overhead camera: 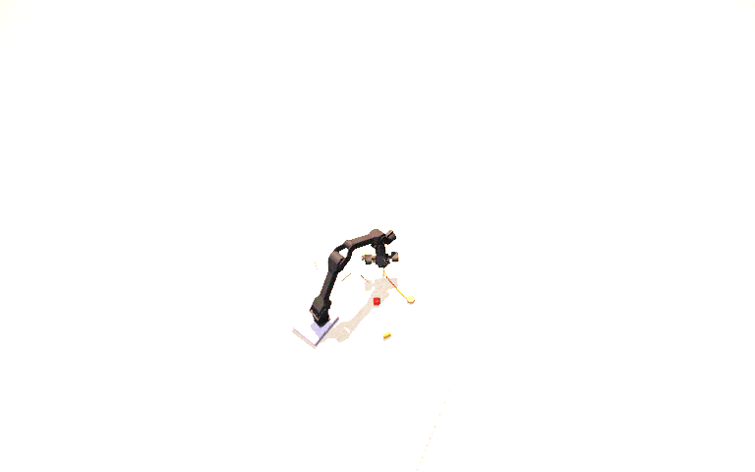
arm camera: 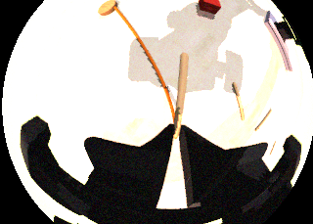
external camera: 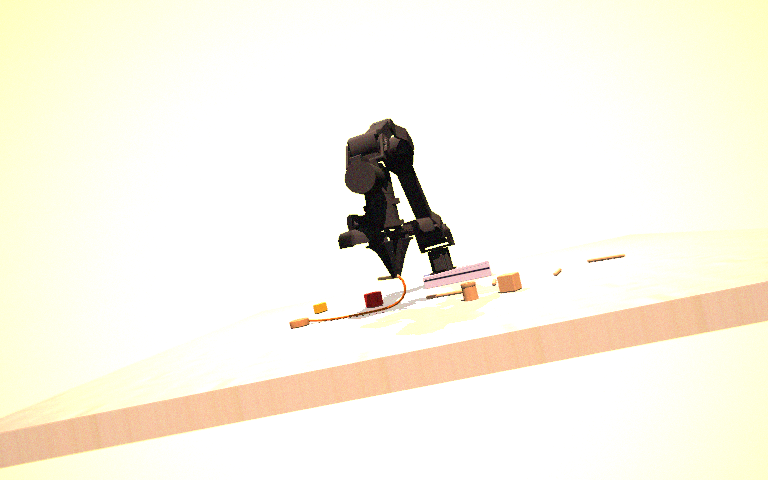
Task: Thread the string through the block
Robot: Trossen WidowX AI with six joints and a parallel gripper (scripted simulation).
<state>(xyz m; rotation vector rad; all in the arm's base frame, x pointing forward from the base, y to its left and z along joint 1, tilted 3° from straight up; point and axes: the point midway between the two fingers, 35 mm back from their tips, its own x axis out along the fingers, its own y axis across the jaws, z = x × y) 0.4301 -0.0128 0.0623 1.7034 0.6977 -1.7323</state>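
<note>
Right now my gripper tip is 17 cm past the red block, 11 cm to the left of it and 5 cm above it. The rest, counted from my gripper tip: short wooden cylinder: 13 cm to the left, 5 cm below, 4 cm ahead; thin wooden stick: 1 cm to the right, 1 cm behind; tan wooden block: 20 cm to the left, 5 cm below, 2 cm ahead.
</note>
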